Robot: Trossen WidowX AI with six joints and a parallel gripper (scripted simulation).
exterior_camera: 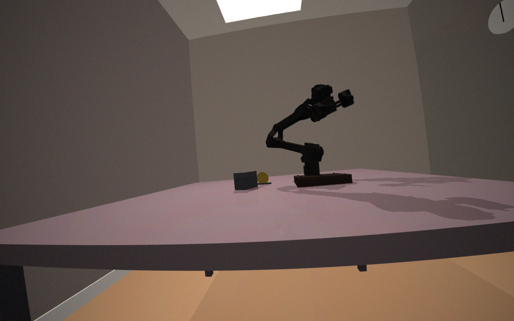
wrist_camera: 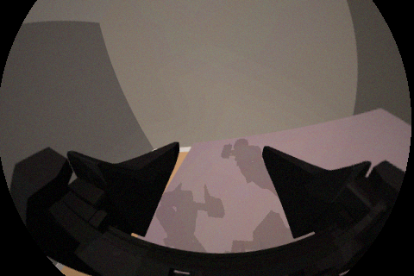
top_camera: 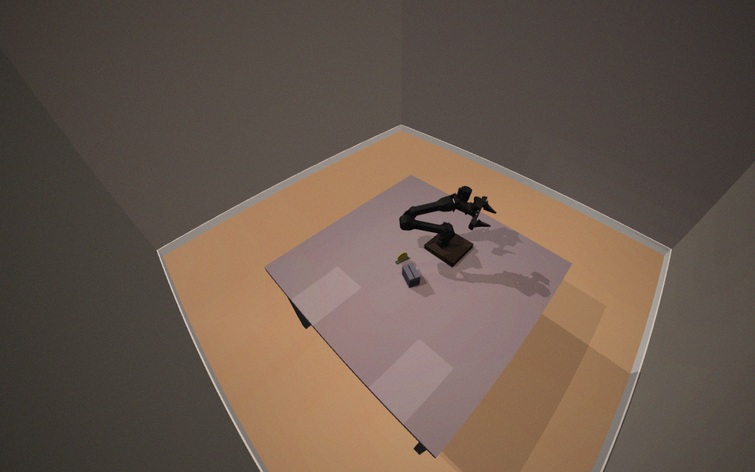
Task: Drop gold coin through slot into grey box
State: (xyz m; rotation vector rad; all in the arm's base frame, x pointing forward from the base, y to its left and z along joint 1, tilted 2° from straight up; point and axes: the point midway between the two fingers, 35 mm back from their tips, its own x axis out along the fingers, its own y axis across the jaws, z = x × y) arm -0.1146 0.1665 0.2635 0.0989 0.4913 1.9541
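Now: gripper tip 390 mm short of the gold coin, 260 mm above it and 250 mm to the left of it.
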